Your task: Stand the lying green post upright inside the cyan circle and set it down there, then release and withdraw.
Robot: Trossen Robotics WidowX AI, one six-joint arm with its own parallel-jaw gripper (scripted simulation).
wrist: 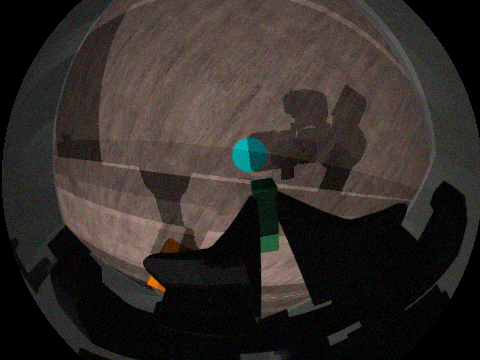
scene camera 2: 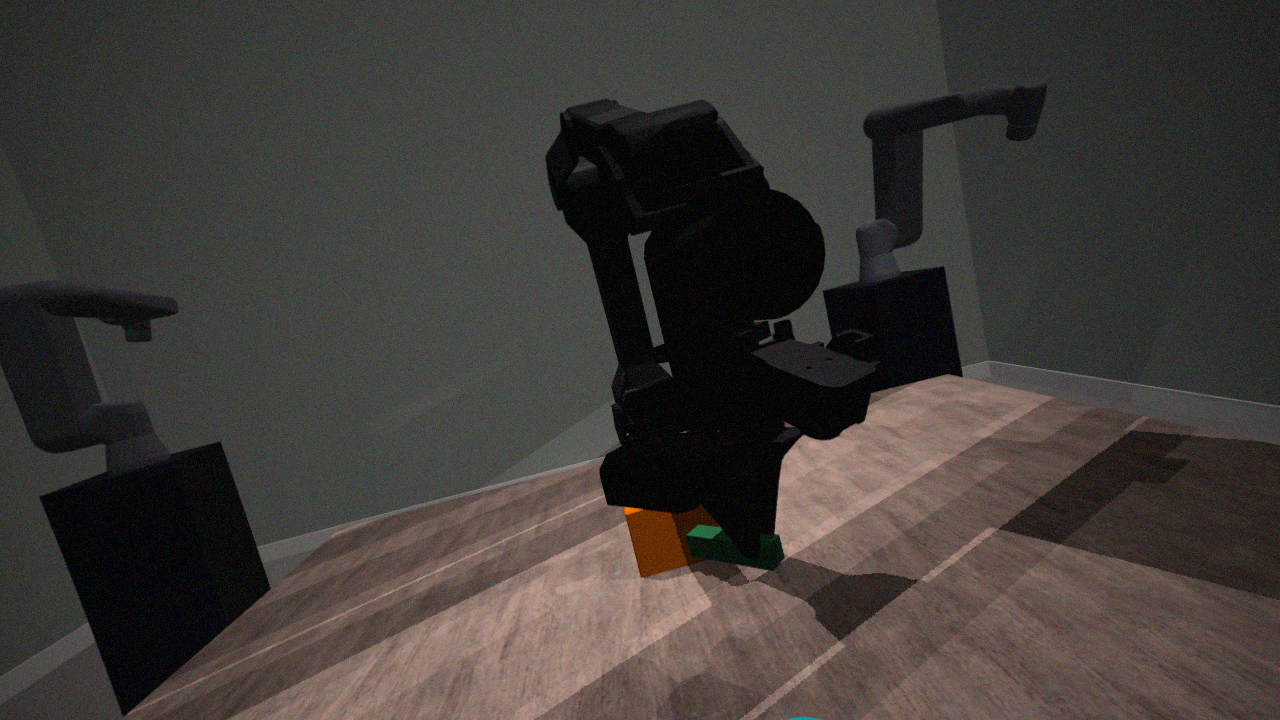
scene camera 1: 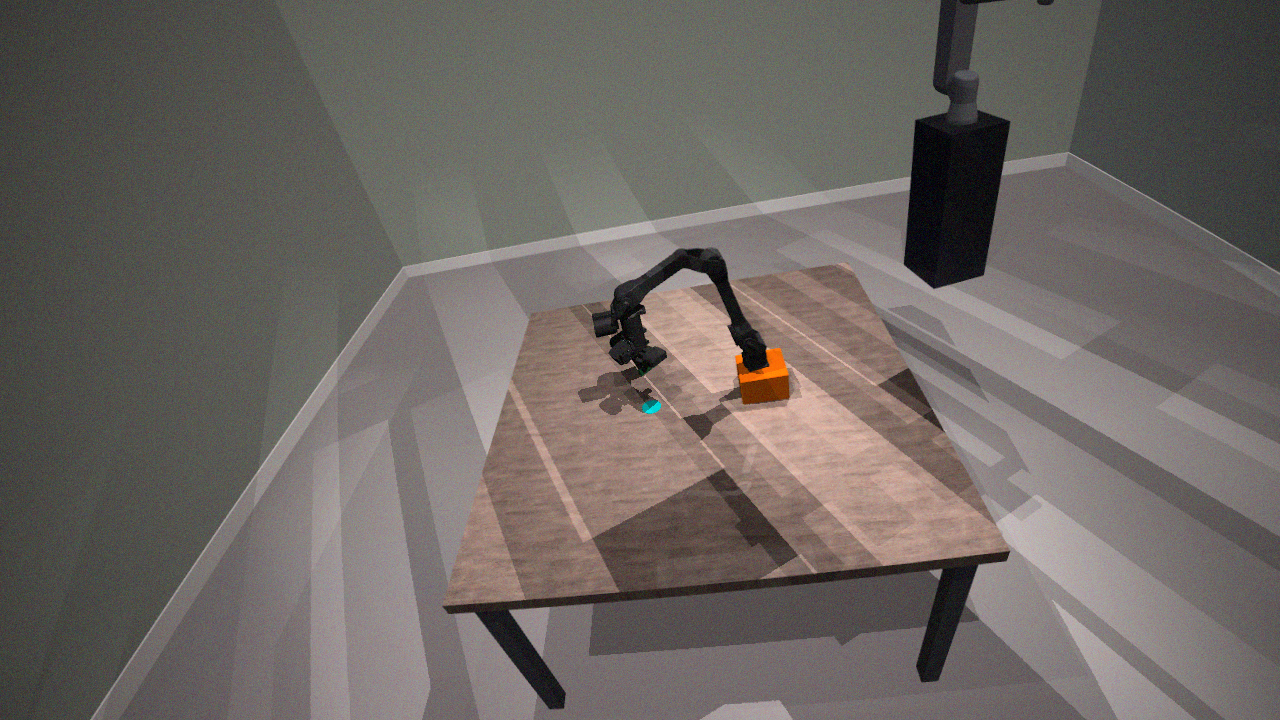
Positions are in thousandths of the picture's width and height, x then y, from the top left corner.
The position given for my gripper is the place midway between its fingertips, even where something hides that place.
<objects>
my gripper: wrist 551, 551; scene camera 2 593, 765; scene camera 1 502, 516
</objects>
